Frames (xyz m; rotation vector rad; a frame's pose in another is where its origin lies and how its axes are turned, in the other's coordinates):
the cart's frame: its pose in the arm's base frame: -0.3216 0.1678 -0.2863 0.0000 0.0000 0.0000
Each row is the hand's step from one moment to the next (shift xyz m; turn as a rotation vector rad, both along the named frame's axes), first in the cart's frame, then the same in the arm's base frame.
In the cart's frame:
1: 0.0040 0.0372 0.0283 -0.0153 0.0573 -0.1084
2: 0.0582 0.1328 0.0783 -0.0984 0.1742 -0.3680
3: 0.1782 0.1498 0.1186 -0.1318 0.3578 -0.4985
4: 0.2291 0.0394 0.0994 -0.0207 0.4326 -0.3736
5: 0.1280 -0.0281 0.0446 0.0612 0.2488 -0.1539
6: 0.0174 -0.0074 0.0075 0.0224 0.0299 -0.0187
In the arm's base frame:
1: 0.0040 0.0372 0.0283 -0.0153 0.0573 -0.1084
2: 0.0582 0.1328 0.0783 -0.0984 0.1742 -0.3680
3: 0.1782 0.1498 0.1186 -0.1318 0.3578 -0.4985
4: 0.2291 0.0394 0.0994 -0.0207 0.4326 -0.3736
5: 0.1280 -0.0281 0.0446 0.0612 0.2488 -0.1539
6: 0.0174 -0.0074 0.0075 0.0224 0.0299 -0.0187

